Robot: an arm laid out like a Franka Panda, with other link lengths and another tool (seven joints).
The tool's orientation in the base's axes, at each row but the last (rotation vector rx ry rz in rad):
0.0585 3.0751 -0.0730
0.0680 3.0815 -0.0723
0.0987 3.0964 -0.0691
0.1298 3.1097 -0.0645
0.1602 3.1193 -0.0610
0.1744 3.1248 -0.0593
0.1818 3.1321 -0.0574
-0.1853 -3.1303 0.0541
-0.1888 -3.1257 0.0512
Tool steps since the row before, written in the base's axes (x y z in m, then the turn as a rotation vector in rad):
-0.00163 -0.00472 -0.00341 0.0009 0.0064 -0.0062
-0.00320 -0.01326 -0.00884 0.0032 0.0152 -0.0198
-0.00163 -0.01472 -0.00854 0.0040 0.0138 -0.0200
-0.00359 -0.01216 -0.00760 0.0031 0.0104 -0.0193
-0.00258 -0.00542 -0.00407 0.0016 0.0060 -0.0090
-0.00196 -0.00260 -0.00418 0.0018 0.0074 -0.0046
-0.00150 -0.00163 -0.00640 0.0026 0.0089 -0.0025
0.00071 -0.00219 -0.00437 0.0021 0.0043 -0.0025
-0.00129 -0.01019 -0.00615 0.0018 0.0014 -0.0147
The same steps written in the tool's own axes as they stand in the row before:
0.00168 -0.00462 0.00352 -0.0003 0.0067 0.0059
0.00315 -0.01298 0.00927 -0.0014 0.0162 0.0192
0.00108 -0.01441 0.00913 -0.0022 0.0149 0.0195
0.00280 -0.01210 0.00801 -0.0016 0.0114 0.0189
0.00209 -0.00550 0.00424 -0.0008 0.0065 0.0088
0.00172 -0.00264 0.00426 -0.0009 0.0077 0.0043
0.00134 -0.00156 0.00645 -0.0015 0.0092 0.0022
-0.00098 -0.00194 0.00444 -0.0016 0.0046 0.0023
0.00000 -0.01006 0.00649 -0.0017 0.0021 0.0146

